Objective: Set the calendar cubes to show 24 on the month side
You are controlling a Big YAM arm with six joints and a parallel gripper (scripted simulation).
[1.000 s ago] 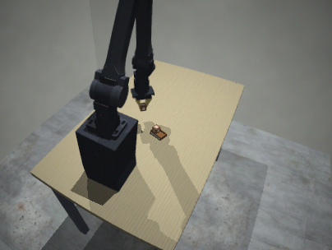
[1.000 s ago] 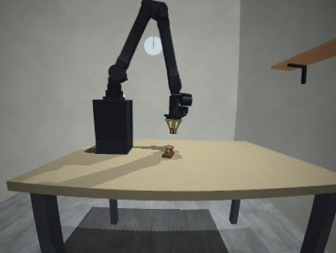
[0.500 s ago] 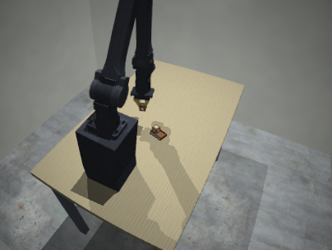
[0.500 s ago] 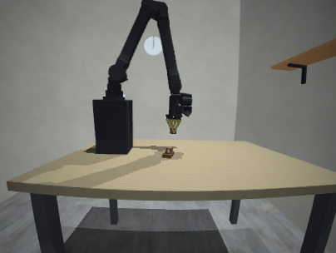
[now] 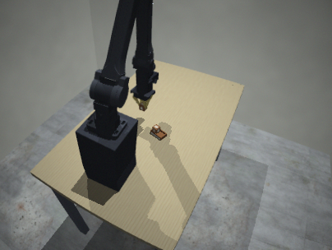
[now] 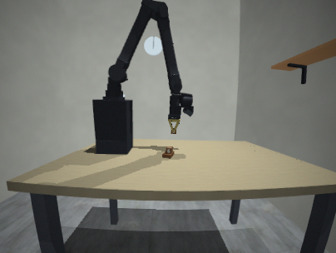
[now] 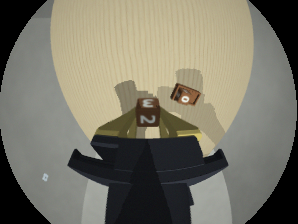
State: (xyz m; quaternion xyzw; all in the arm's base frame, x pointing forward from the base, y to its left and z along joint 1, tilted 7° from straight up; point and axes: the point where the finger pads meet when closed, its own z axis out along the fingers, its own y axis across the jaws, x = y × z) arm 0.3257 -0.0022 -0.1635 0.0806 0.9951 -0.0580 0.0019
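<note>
The brown digit cube lies right at my hand. Also, from my hand: brown tray: 11 cm below, 10 cm to the right, 4 cm behind.
</note>
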